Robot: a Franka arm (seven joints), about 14 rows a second.
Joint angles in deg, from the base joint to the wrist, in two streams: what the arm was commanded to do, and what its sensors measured. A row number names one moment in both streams.
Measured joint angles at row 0:
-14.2 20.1 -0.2 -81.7 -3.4 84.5 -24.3
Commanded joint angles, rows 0 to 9:
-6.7 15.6 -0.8 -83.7 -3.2 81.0 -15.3
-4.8 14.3 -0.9 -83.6 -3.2 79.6 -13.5
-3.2 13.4 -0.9 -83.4 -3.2 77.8 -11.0
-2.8 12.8 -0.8 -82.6 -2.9 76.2 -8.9
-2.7 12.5 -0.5 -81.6 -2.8 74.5 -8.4
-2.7 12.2 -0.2 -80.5 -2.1 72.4 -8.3
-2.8 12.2 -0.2 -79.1 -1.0 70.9 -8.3
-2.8 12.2 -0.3 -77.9 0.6 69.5 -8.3
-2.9 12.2 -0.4 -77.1 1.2 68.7 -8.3
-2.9 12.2 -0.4 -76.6 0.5 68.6 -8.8
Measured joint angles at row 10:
-2.6 12.2 -0.2 -78.5 -0.2 70.4 -9.0
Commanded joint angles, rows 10 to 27:
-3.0 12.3 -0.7 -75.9 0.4 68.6 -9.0
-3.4 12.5 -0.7 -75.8 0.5 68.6 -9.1
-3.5 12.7 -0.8 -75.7 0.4 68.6 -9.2
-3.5 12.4 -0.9 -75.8 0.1 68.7 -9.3
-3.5 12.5 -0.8 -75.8 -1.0 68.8 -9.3
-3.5 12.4 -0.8 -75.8 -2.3 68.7 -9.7
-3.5 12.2 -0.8 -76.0 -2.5 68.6 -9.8
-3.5 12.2 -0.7 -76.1 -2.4 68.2 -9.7
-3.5 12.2 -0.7 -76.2 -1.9 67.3 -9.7
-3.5 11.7 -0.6 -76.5 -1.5 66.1 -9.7
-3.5 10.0 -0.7 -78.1 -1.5 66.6 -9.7
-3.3 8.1 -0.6 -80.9 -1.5 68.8 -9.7
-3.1 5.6 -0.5 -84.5 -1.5 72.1 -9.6
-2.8 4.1 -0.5 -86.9 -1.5 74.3 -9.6
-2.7 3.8 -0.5 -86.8 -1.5 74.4 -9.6
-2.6 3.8 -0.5 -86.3 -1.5 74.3 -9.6
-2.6 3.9 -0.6 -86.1 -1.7 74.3 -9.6
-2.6 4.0 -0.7 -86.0 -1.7 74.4 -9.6
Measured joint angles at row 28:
-2.6 5.8 -0.6 -84.0 -1.8 72.9 -9.2
